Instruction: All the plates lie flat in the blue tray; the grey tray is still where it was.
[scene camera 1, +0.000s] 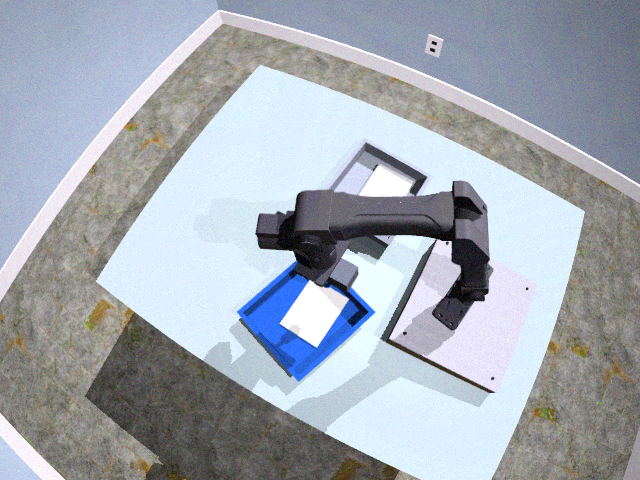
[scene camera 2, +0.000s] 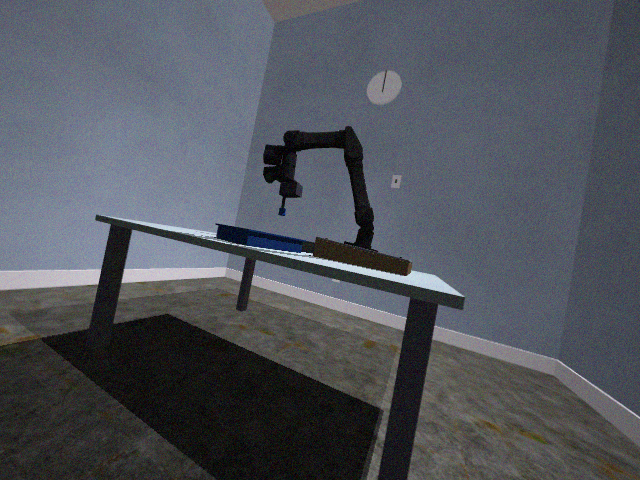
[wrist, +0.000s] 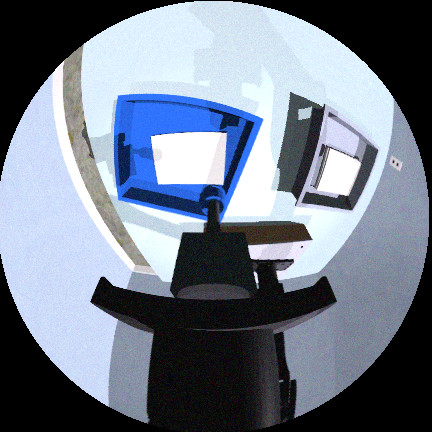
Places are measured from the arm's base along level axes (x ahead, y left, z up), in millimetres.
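Pixels of known places: hand at its tool point: (scene camera 2: 281, 215) (wrist: 213, 194); arm's base at its link origin: (scene camera 1: 464, 291) (scene camera 2: 361, 248) (wrist: 264, 264).
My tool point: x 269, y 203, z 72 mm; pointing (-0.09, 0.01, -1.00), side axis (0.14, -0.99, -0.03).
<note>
For each thing: its top centre in the pictures, then the offset to it from my tool point.
- blue tray at its top centre: (wrist: 170, 161) (scene camera 1: 305, 312) (scene camera 2: 261, 232) 8 mm ahead, 77 mm left, 81 mm down
- white plate at its top centre: (wrist: 187, 159) (scene camera 1: 314, 311) 1 mm ahead, 54 mm left, 122 mm down
- grey tray at its top centre: (scene camera 1: 376, 187) (wrist: 347, 172) (scene camera 2: 307, 241) 79 mm ahead, 299 mm right, 81 mm down
The blue tray (scene camera 1: 263, 310) (scene camera 2: 273, 242) (wrist: 140, 120) stands on the table. One white plate (scene camera 1: 314, 315) (wrist: 192, 157) lies flat inside it. The grey tray (scene camera 1: 355, 178) (wrist: 340, 131) stands beyond it, partly hidden by the arm in scene camera 1. White plates (scene camera 1: 387, 180) (wrist: 342, 172) lie in the grey tray, apparently stacked; I cannot tell how many. My suction cup (scene camera 2: 282, 211) (wrist: 212, 194) points down, well above the table near the blue tray, and carries no plate, so it is open. The cup is hidden behind the arm in scene camera 1.
The arm's base stands on a pale square board (scene camera 1: 480, 341) (scene camera 2: 361, 256) (wrist: 277, 250) with brown sides, to the right of both trays in scene camera 1. The arm's long link (scene camera 1: 392, 212) (scene camera 2: 320, 139) stretches high over the gap between board and trays.
</note>
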